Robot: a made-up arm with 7 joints. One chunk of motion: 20 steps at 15 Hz.
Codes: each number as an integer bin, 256 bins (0 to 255) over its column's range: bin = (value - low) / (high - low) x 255, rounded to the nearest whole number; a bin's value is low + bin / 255 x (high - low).
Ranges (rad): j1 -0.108..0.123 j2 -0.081..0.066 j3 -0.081..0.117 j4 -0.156..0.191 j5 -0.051..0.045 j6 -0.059..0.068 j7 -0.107..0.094
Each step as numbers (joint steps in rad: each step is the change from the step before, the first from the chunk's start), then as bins.
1 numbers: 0.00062 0.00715 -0.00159 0.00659 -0.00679 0.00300 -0.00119
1 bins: 120 153 102 119 117 124 134
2 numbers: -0.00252 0.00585 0.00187 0.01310 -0.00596 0.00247 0.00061
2 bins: 116 151 107 124 120 123 137
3 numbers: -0.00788 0.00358 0.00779 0.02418 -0.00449 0.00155 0.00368
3 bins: 111 147 114 132 124 122 140
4 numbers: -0.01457 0.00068 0.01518 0.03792 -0.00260 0.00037 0.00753
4 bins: 103 142 124 143 129 119 145
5 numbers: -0.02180 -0.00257 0.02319 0.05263 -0.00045 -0.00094 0.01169
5 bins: 95 136 134 153 134 117 151
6 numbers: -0.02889 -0.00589 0.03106 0.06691 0.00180 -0.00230 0.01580
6 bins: 87 130 144 164 140 114 156
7 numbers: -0.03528 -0.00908 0.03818 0.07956 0.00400 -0.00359 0.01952
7 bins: 80 125 153 173 146 111 161
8 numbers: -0.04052 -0.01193 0.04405 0.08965 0.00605 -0.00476 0.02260
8 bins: 74 120 161 181 152 109 164
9 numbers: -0.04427 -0.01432 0.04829 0.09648 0.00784 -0.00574 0.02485
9 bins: 70 116 167 186 156 107 167
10 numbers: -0.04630 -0.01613 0.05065 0.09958 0.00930 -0.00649 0.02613
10 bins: 68 113 170 188 160 105 169
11 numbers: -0.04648 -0.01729 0.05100 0.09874 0.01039 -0.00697 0.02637
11 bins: 68 111 170 187 163 104 169
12 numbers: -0.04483 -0.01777 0.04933 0.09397 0.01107 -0.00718 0.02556
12 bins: 70 110 168 184 165 104 168
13 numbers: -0.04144 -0.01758 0.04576 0.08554 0.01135 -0.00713 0.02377
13 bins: 73 110 163 178 166 104 166
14 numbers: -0.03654 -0.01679 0.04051 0.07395 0.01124 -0.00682 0.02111
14 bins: 79 111 156 169 165 105 163
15 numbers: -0.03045 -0.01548 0.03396 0.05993 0.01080 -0.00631 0.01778
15 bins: 86 114 148 159 164 106 158
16 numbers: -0.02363 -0.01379 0.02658 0.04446 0.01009 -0.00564 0.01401
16 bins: 93 117 139 147 162 107 154
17 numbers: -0.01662 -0.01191 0.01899 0.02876 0.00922 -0.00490 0.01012
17 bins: 101 120 129 136 160 109 149
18 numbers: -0.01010 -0.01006 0.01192 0.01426 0.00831 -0.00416 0.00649
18 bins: 108 123 120 125 158 110 144
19 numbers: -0.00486 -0.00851 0.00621 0.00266 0.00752 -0.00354 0.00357
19 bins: 114 126 112 117 155 111 140
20 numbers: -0.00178 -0.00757 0.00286 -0.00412 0.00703 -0.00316 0.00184
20 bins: 117 127 108 112 154 112 138
